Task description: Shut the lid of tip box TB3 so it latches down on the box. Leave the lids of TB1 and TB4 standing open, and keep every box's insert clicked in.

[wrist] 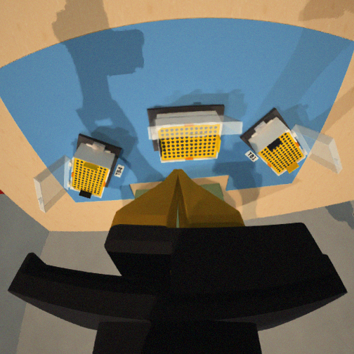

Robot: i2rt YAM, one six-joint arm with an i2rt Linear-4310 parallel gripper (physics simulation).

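The middle tip box (189, 145), whose label does not show, has a yellow insert that appears to sit level in it. Its clear lid (232, 128) is not down over the insert; it shows as a narrow band across the box's far part, sticking out at both sides. Its exact tilt is hard to tell. TB4 (90, 175) is at left with its clear lid (51, 184) open outward. TB1 (280, 151) is at right with its clear lid (318, 148) open outward. Both yellow inserts appear seated. My gripper (177, 175) is shut and empty, its tips in view just below the middle box.
The boxes have dark bases on a blue mat (200, 60) over a wooden table (200, 9). A green piece (215, 190) shows partly behind my fingers at the mat's near notch. Grey floor (47, 280) lies beyond the table's near edge. Arm shadows cross the mat.
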